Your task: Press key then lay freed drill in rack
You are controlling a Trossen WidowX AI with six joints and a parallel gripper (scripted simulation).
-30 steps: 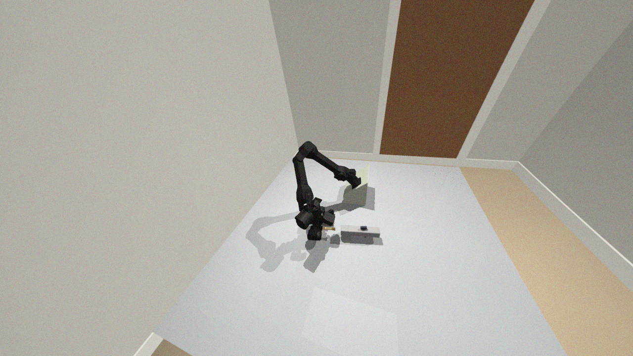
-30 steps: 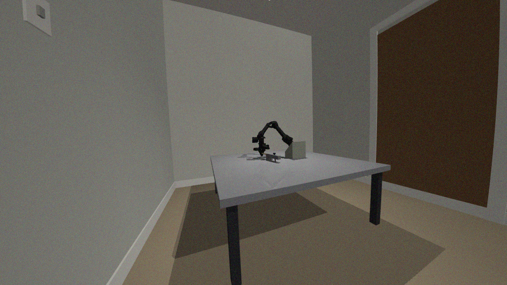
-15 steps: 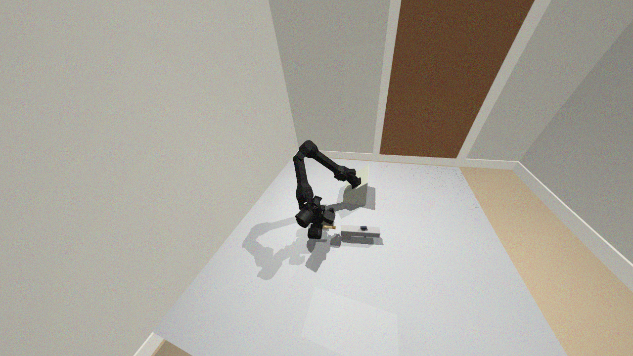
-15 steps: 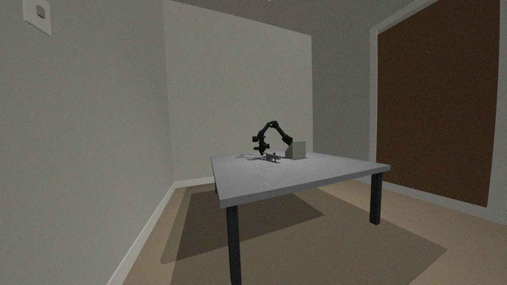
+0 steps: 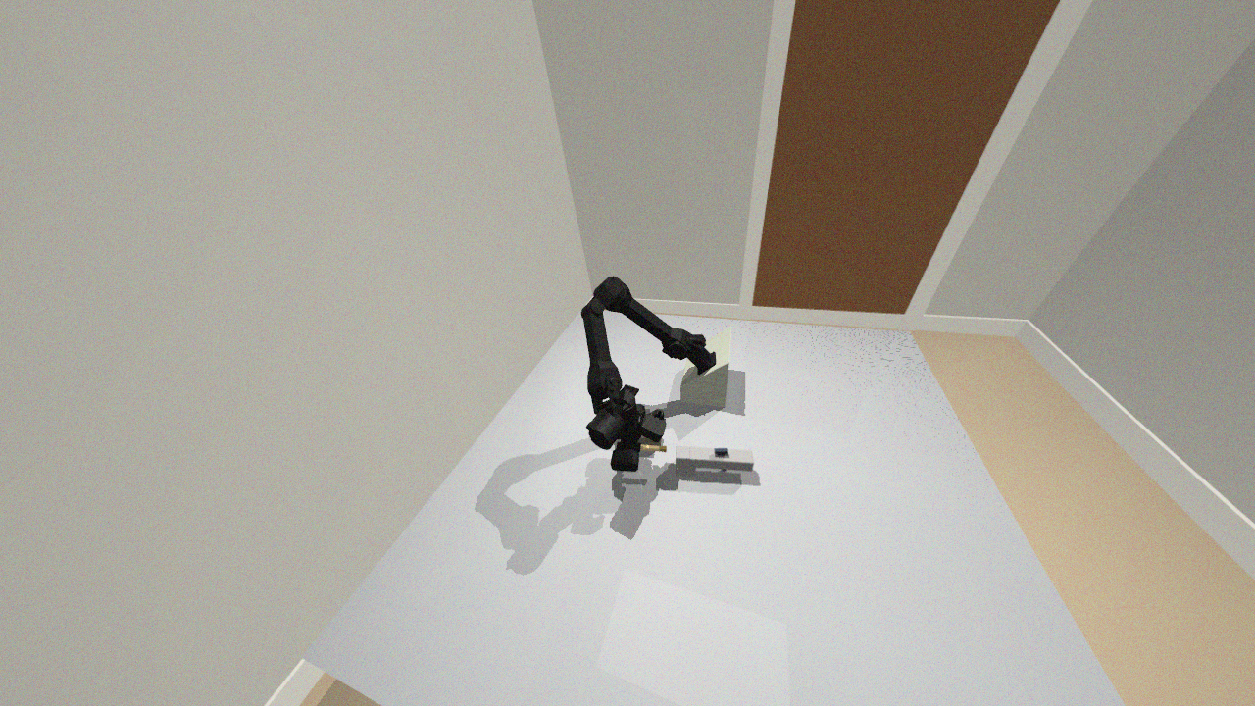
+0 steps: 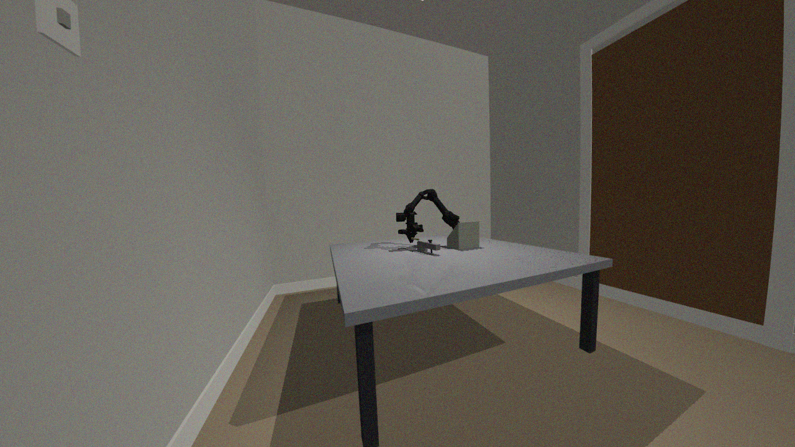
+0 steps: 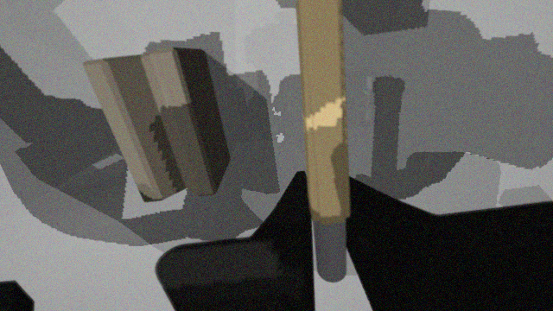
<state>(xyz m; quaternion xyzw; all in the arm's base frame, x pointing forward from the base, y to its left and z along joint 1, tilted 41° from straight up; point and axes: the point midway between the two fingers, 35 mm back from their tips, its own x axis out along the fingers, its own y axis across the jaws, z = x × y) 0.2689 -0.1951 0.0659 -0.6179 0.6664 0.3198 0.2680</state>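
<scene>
Right now the drill is 40 mm to the left of my gripper tip and 30 mm above it. Also, from my gripper tip: rack: 70 mm behind, 30 mm to the left, 20 mm below; dark key: 220 mm to the left, 10 mm above.
</scene>
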